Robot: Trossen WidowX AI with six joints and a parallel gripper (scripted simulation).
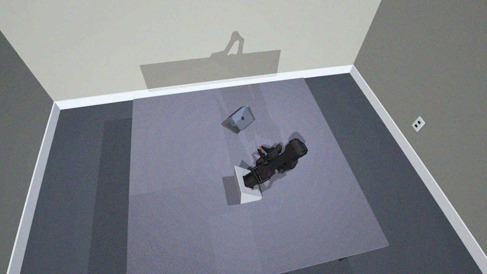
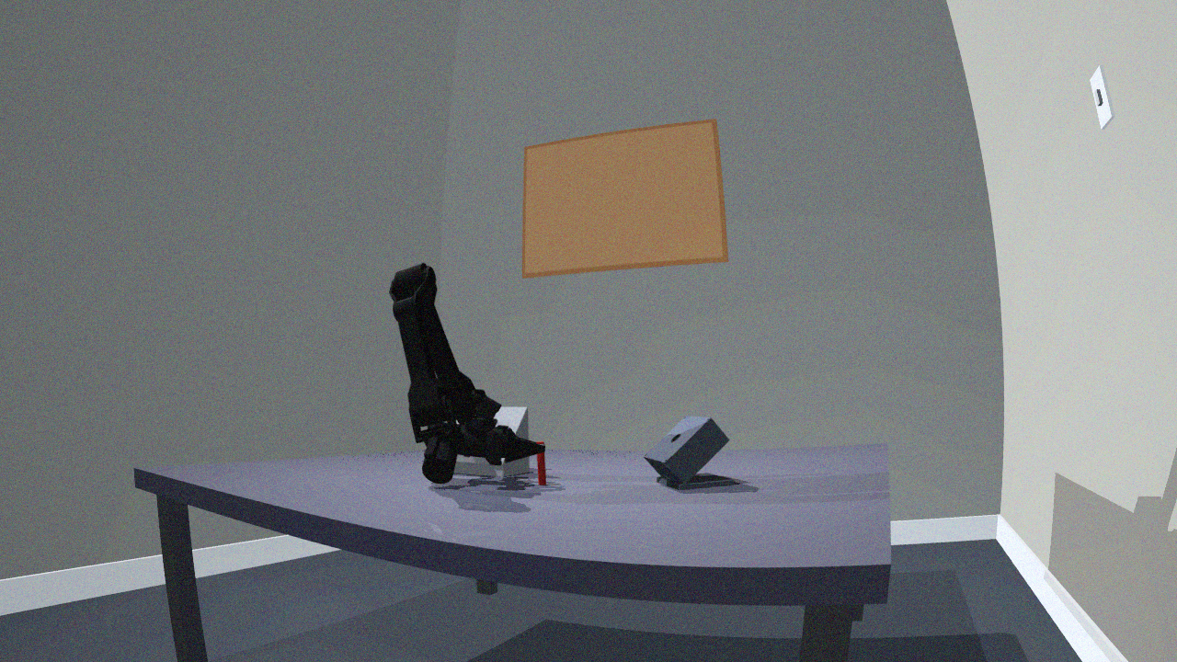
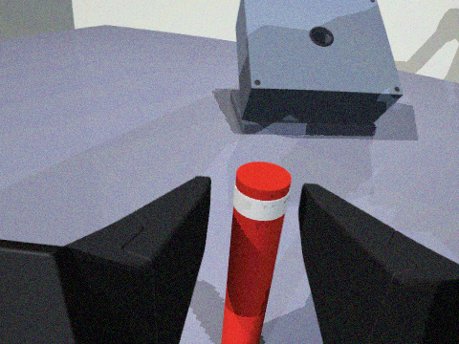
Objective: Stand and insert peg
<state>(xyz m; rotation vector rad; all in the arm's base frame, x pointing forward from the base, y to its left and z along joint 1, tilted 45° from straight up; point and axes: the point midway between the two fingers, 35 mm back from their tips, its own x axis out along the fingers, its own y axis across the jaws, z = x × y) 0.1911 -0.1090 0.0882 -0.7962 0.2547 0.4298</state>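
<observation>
My gripper tip is 1 cm past the red peg and 1 cm above it. The rest, counted from my gripper tip: grey sloped panel: 24 cm ahead, 6 cm to the left.
</observation>
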